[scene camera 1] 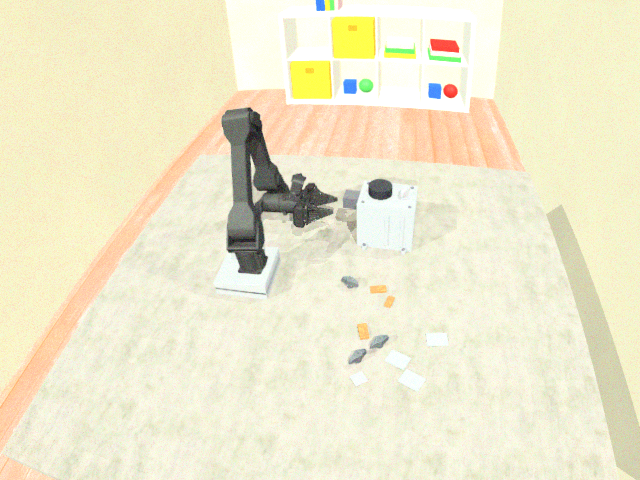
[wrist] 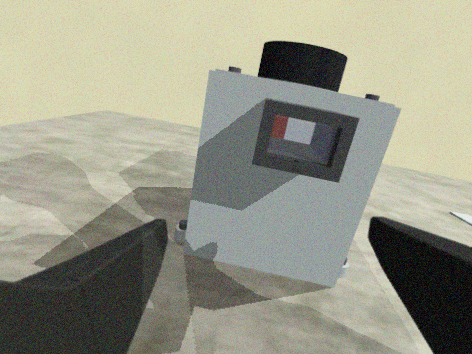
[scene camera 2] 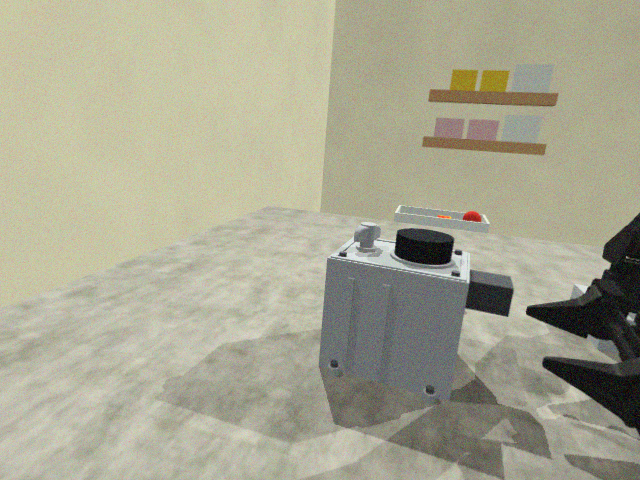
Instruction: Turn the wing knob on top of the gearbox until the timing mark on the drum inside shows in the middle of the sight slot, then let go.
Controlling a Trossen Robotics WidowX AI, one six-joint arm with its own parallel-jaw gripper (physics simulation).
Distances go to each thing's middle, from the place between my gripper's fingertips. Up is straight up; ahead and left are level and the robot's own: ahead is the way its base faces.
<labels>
My gripper is now 13 cm short of the grey gearbox [scene camera 2: 394,315], 1 cm to the left of it and 1 cm below it.
</labels>
